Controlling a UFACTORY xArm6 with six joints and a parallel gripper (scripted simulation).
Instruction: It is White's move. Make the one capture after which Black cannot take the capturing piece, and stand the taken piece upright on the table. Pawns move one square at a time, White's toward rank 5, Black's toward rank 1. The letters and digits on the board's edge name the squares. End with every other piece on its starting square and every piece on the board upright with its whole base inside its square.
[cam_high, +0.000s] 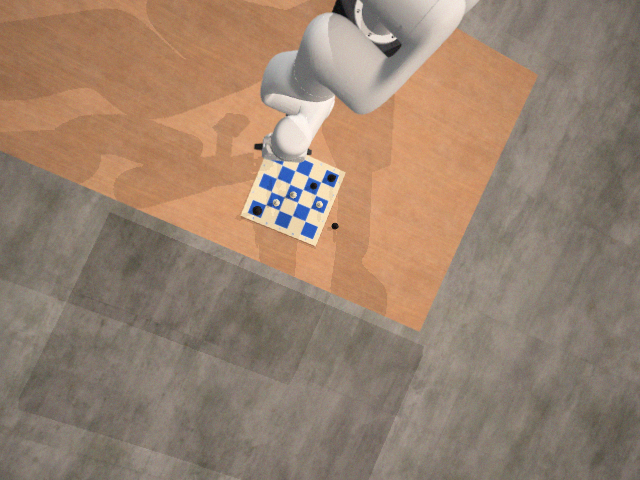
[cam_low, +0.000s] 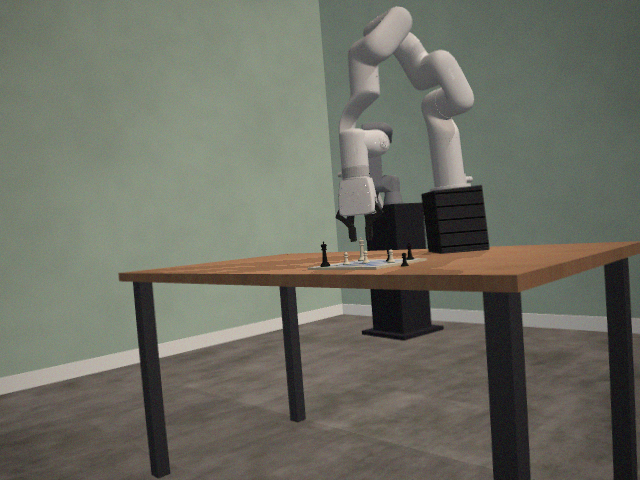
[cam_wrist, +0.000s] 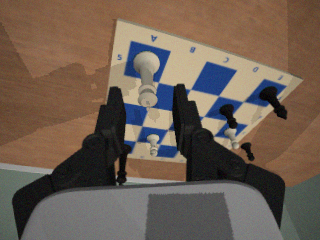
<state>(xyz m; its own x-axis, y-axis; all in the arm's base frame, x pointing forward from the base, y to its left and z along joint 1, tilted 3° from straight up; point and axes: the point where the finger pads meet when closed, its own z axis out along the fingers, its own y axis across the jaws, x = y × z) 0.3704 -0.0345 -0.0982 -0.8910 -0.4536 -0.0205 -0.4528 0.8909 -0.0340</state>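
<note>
Right now the tall white piece is 40 mm below my hand. Also, from my hand: blue-and-cream chessboard: 90 mm to the left, 80 mm below, 70 mm ahead; then tall black piece: 160 mm ahead, 40 mm below, 30 mm to the left.
</note>
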